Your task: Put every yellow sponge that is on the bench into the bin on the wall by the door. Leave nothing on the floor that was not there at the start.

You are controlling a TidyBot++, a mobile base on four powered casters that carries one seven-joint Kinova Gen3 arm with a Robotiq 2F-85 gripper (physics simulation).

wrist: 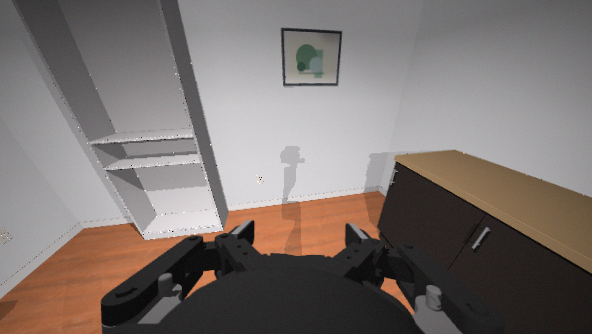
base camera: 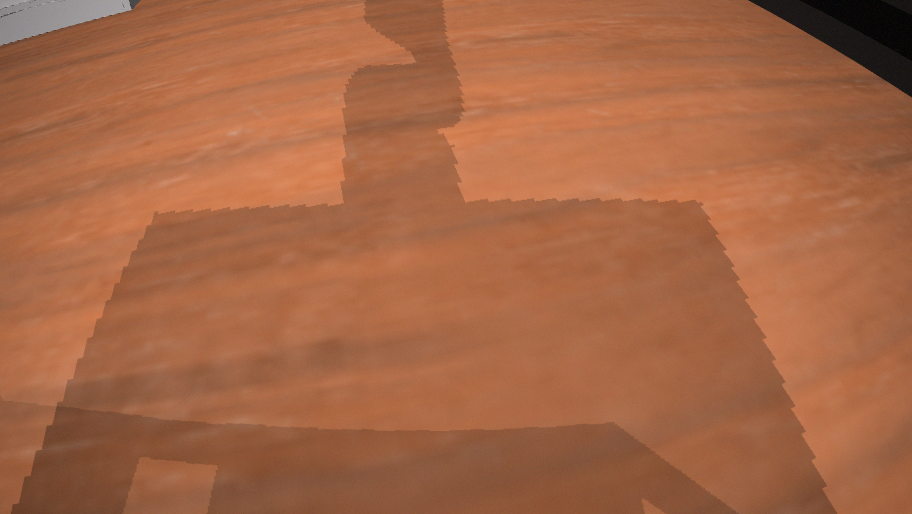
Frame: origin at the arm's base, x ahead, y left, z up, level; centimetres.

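Where they show: gripper, fingertip midpoint: (wrist: 299, 232).
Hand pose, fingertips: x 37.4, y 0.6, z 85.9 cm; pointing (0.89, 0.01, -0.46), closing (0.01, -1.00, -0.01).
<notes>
After its pixels a point has its place.
My gripper (wrist: 299, 232) @(x 37.4, y 0.6, z 85.9 cm) is open, with its two fingers wide apart and no object between them in the wrist view. Beyond the fingers are the wooden floor and the far wall. A dark cabinet with a tan top (wrist: 505, 192) @(x 95.2, y -101.8, z 51.4 cm) stands at the right of the wrist view; I cannot tell whether it is the bench. No yellow sponge, bin or door shows in either view.
A tall grey shelf unit (wrist: 197, 120) @(x 157.4, y 89.7, z 75.2 cm) stands against the far wall at the left. A framed picture (wrist: 312, 57) @(x 201.8, y -5.6, z 123.4 cm) hangs on that wall. In the base view, shadows fall on the floor (base camera: 574, 146) @(x 65.5, y -14.5, z -39.7 cm), a pale edge (base camera: 63, 15) @(x 141.9, y 106.6, z -36.2 cm) shows top left and a dark one (base camera: 849, 38) @(x 108.5, y -85.8, z -35.8 cm) top right.
</notes>
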